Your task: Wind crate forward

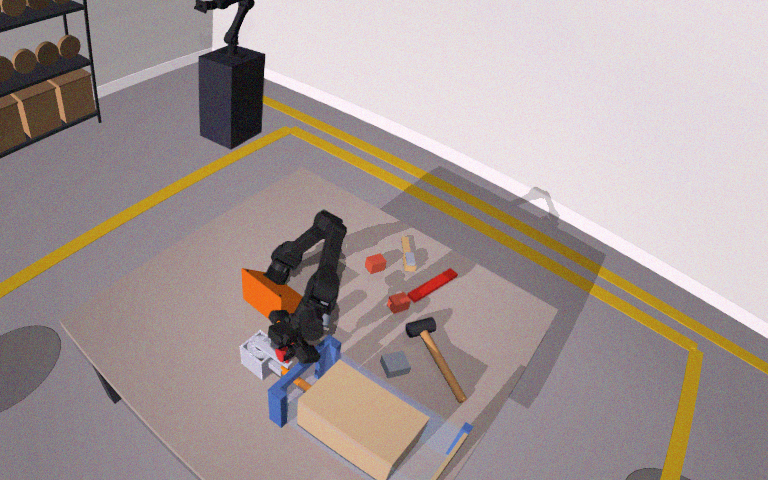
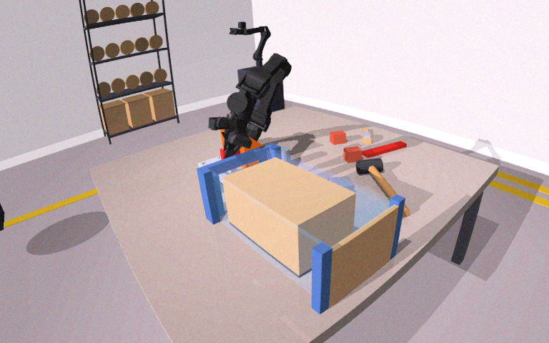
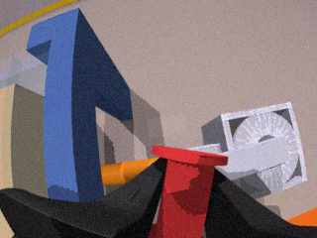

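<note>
My gripper tip is now 70 mm short of the blue steel frame and 30 mm above it. Round my gripper tip: red knob: 10 mm ahead, 20 mm to the left; then grey hand winch: 110 mm behind, 10 mm to the left, 100 mm below; then winch handle: 30 mm behind, 20 mm to the left, 30 mm below.
</note>
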